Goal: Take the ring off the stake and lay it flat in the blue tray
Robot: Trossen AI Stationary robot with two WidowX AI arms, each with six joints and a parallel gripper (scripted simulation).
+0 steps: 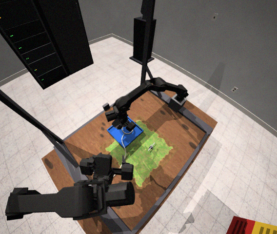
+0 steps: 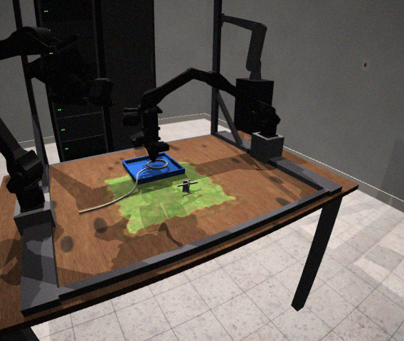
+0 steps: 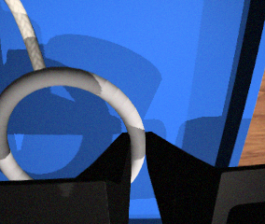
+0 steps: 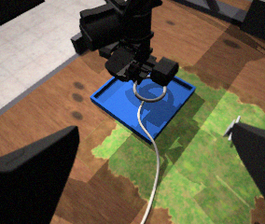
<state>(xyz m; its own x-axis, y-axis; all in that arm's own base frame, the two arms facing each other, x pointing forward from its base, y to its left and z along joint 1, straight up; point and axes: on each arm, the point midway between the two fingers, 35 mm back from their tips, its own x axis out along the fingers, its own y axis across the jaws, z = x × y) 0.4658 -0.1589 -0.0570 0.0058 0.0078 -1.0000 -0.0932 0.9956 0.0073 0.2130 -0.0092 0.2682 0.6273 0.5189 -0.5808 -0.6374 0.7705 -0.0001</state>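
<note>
The ring is 4 cm ahead of my left hand and 3 cm below it. The rest, counted from my left hand: blue tray (4 cm below, 3 cm ahead, 2 cm to the right); stake (25 cm ahead, 3 cm below, 1 cm to the left); green mat (20 cm ahead, 6 cm below, 4 cm to the right).
</note>
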